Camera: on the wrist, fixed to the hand. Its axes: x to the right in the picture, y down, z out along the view.
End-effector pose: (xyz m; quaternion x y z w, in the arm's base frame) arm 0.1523 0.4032 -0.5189 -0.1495 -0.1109 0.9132 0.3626
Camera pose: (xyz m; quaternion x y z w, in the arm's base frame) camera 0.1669 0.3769 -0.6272 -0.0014 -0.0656 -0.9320 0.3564
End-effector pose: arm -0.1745 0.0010 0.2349 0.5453 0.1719 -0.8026 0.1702
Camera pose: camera -0.0675 0.0113 0.2022 0.3986 -0.3595 -0.5631 0.6284
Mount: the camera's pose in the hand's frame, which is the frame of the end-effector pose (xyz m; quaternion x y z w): -0.0075 0.0432 -0.1035 0.1105 -0.1563 0.6730 0.7144
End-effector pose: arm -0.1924 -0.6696 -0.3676 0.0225 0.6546 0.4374 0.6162
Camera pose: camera -0.2981 -0.7036 -0.3505 0.5931 0.4045 0.6513 0.2457
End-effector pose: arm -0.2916 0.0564 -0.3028 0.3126 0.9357 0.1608 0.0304
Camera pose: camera -0.2770 0.0553 -0.1914 0.8816 0.4711 -0.0169 0.0252
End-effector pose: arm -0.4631 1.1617 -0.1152 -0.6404 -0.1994 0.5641 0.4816
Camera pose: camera -0.3830 1.0954 -0.1580 -0.4503 0.2756 0.8493 0.0040
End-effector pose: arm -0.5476 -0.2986 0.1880 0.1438 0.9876 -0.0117 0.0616
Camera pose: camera -0.5404 -0.2551 0.2914 0.7724 0.5979 -0.0985 0.1904
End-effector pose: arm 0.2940 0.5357 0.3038 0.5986 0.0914 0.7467 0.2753
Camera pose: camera 0.1842 0.5159 0.2900 -0.6363 0.2981 -0.6151 0.3577
